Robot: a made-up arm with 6 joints.
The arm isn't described. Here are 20 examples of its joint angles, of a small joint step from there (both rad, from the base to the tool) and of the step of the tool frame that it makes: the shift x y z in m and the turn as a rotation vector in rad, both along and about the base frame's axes.
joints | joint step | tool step
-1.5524 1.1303 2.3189 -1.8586 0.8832 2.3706 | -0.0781 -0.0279 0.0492 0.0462 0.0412 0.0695 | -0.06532 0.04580 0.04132 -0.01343 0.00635 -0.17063
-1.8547 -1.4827 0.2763 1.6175 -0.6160 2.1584 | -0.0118 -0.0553 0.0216 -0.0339 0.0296 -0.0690 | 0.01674 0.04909 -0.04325 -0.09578 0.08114 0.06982
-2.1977 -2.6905 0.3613 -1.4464 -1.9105 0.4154 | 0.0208 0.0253 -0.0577 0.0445 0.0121 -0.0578 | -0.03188 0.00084 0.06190 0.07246 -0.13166 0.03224
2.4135 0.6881 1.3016 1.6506 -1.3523 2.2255 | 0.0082 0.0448 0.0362 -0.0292 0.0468 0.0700 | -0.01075 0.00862 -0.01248 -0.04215 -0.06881 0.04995
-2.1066 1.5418 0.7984 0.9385 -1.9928 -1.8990 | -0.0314 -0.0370 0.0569 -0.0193 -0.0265 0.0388 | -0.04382 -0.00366 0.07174 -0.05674 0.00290 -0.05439
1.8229 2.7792 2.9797 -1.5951 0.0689 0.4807 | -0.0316 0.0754 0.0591 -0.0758 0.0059 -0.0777 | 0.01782 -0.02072 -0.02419 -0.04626 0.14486 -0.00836
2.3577 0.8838 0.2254 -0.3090 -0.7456 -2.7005 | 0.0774 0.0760 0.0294 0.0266 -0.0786 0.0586 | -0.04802 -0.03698 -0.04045 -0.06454 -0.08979 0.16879
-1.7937 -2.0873 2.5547 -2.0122 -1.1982 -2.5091 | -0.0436 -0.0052 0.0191 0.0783 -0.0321 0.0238 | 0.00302 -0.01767 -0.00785 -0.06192 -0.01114 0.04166
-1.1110 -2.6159 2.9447 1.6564 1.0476 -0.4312 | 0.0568 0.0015 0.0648 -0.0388 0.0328 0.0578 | 0.02299 -0.00275 0.04262 -0.08387 -0.07995 0.07770
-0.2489 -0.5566 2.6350 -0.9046 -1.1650 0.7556 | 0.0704 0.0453 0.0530 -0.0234 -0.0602 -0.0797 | 0.00549 -0.06164 0.00642 -0.03261 0.09690 0.06492
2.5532 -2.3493 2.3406 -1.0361 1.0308 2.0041 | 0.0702 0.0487 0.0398 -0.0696 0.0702 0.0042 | 0.02471 0.00501 0.01412 0.06676 -0.01593 0.00437
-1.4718 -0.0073 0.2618 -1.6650 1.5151 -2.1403 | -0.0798 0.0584 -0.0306 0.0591 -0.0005 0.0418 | -0.07198 -0.01556 -0.06463 0.12683 0.06827 -0.09023
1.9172 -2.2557 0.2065 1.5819 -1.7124 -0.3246 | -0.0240 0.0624 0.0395 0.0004 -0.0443 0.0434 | -0.01868 -0.00972 0.03207 -0.06928 0.00069 0.01478
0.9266 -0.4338 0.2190 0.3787 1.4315 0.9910 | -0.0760 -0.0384 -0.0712 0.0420 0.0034 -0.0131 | 0.01162 -0.02350 -0.01611 -0.05232 -0.00934 -0.08920
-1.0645 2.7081 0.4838 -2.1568 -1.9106 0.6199 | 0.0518 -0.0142 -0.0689 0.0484 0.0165 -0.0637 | -0.04376 0.01185 0.03804 0.12789 0.00843 0.09404
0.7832 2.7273 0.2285 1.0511 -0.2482 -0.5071 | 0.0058 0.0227 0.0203 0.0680 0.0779 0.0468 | -0.01266 0.00747 -0.00251 0.11341 0.07766 0.01503
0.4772 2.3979 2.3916 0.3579 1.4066 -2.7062 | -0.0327 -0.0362 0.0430 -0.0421 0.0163 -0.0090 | 0.01042 -0.03322 0.05450 0.07929 -0.06294 -0.01745
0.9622 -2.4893 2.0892 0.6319 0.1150 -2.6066 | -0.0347 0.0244 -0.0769 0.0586 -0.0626 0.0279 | -0.05652 -0.05239 0.00126 -0.13482 0.06813 0.05776
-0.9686 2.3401 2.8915 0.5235 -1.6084 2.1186 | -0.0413 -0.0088 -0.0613 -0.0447 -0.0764 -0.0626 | -0.01938 -0.04088 -0.03581 0.11895 -0.01807 -0.10039
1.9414 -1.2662 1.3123 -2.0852 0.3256 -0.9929 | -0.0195 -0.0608 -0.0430 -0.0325 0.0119 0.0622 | -0.01465 -0.02102 -0.02942 -0.01322 0.01894 -0.03334
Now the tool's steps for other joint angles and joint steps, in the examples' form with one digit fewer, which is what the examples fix.
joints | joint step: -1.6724 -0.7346 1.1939 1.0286 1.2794 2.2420 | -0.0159 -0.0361 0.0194 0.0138 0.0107 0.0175
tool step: 0.0168 0.0412 -0.0314 -0.0757 0.0018 -0.0335
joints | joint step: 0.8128 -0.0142 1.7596 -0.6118 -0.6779 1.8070 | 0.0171 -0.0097 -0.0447 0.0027 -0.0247 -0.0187
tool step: 0.0171 0.0178 0.0015 -0.0499 0.0375 0.0278
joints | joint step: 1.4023 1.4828 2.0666 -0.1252 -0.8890 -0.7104 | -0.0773 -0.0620 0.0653 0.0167 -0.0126 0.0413
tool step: 0.0533 -0.0890 0.0982 0.1049 -0.0774 -0.0761
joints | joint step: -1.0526 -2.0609 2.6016 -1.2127 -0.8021 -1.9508 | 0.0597 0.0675 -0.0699 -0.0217 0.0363 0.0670
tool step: -0.0798 0.0707 0.0604 0.0610 0.0547 0.0874
